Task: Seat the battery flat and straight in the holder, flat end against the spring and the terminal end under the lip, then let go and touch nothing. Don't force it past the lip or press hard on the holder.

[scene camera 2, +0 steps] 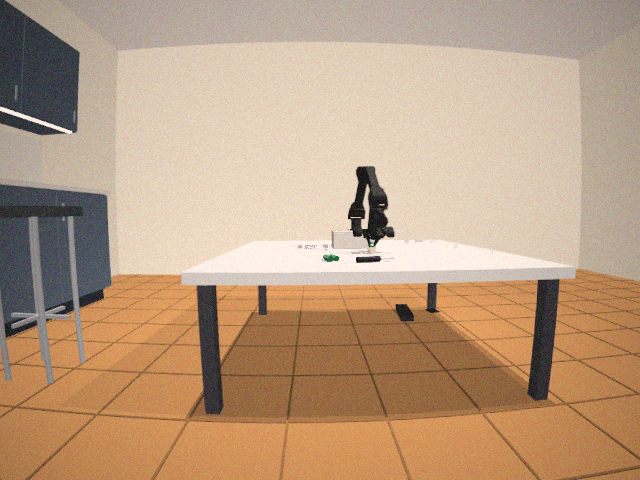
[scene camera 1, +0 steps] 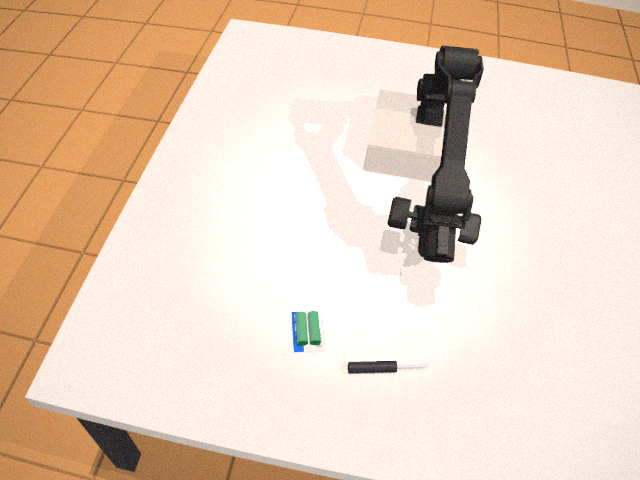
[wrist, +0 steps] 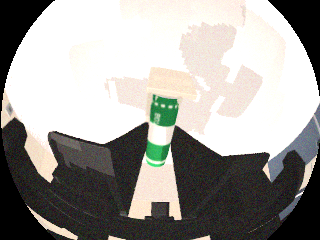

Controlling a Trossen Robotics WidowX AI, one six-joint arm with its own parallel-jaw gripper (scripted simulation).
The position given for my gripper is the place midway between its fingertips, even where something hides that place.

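My gripper [scene camera 1: 429,229] [wrist: 160,128] in sight.
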